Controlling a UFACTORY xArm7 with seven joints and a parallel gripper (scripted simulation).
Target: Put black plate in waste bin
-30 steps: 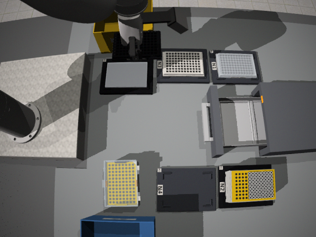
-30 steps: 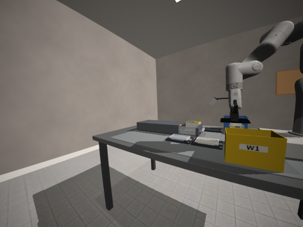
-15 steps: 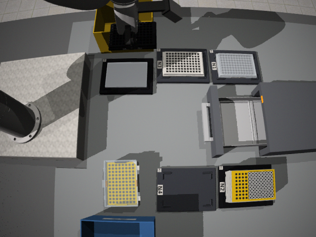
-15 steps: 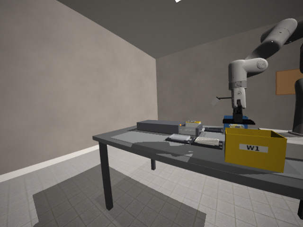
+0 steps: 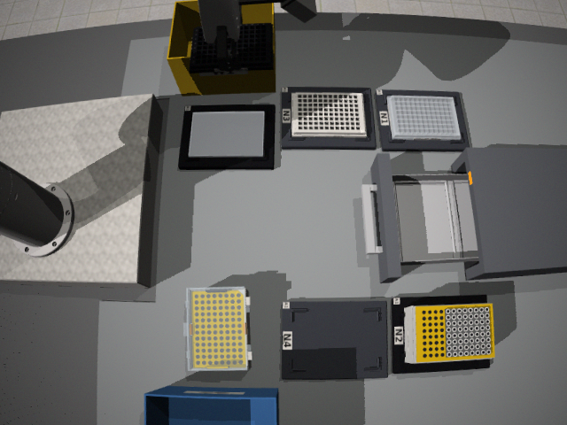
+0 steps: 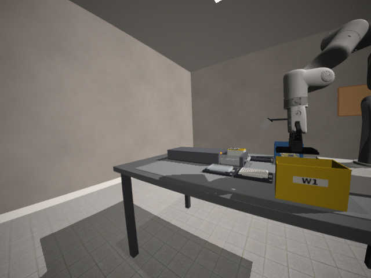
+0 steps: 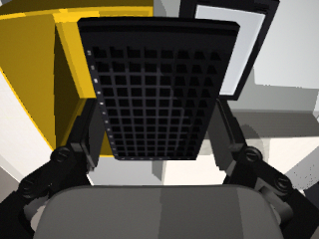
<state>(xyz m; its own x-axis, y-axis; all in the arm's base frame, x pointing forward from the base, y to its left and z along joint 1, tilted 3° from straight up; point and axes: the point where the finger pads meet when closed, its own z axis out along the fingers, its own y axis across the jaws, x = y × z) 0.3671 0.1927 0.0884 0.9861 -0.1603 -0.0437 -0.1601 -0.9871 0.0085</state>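
My hand is 10 mm past the yellow waste bin W1, 70 mm to the right of it and 120 mm above it. Round my hand: white plate 140 mm ahead, 80 mm to the right, 140 mm below; black plate 10 mm below; clear plate 320 mm ahead, 110 mm to the right, 140 mm below.
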